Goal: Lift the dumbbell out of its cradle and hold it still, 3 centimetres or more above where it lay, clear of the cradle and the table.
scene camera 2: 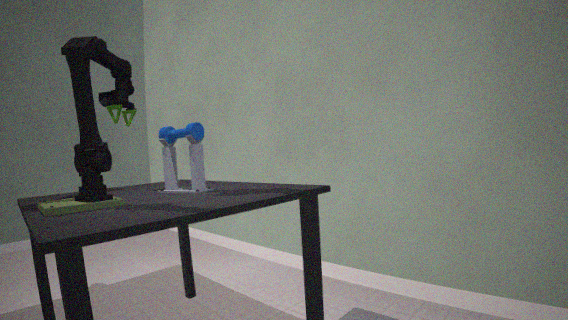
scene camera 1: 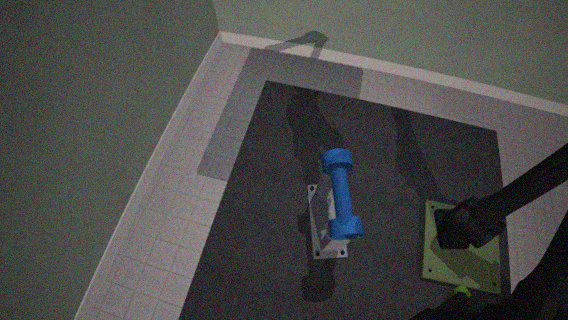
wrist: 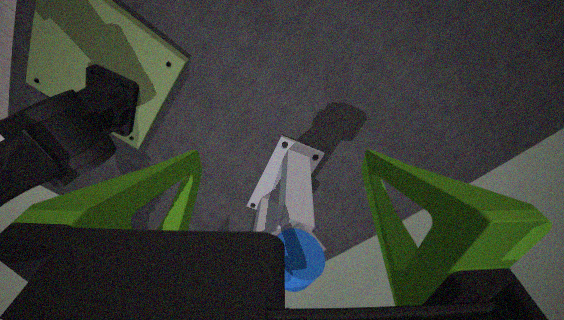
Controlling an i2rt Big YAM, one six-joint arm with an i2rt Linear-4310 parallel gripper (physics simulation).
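Pixels of known places: gripper, fingertip midpoint: (scene camera 2: pixel 122 124) (wrist: pixel 281 159); arm's base at its link origin: (scene camera 2: pixel 93 200) (scene camera 1: pixel 450 229) (wrist: pixel 113 101).
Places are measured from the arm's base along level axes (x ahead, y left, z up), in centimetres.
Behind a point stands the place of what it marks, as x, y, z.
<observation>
The blue dumbbell (scene camera 1: pixel 342 192) {38.1, -2.2, 23.9} (scene camera 2: pixel 181 133) {36.2, -4.9, 21.7} (wrist: pixel 306 260) {37.9, 7.1, 22.9} lies level across the tops of the two posts of the pale grey cradle (scene camera 1: pixel 336 249) {35.6, 6.7, 1.0} (scene camera 2: pixel 197 167) {37.2, -12.1, 7.7} (wrist: pixel 300 195) {37.3, 6.8, 11.2}, high above the table. In the wrist view one round end shows at the bottom, partly hidden by the black gripper body. My gripper (scene camera 2: pixel 123 123) {26.0, 23.0, 28.2} (wrist: pixel 281 159) {26.0, 23.0, 28.2} is open and empty, its green fingers wide apart. In scene camera 2 it points down, left of the dumbbell and a little higher, not touching it. In scene camera 1 a small green part of it shows at the bottom right.
The dark table (scene camera 1: pixel 260 225) {57.8, 0.0, -2.1} (scene camera 2: pixel 150 202) {12.8, -14.3, -2.1} (wrist: pixel 425 75) {48.0, 31.6, -2.1} bears the cradle and the arm's green base plate (scene camera 1: pixel 435 272) {6.8, 12.6, -0.1} (scene camera 2: pixel 55 207) {-14.3, -5.1, 0.2} (wrist: pixel 55 65) {-11.0, 2.0, 0.2}. The black arm (scene camera 1: pixel 530 175) {0.7, -3.4, 33.6} (scene camera 2: pixel 82 100) {-3.8, -5.2, 32.1} rises from that plate, to the left of the cradle in scene camera 2. Walls stand beyond the table.
</observation>
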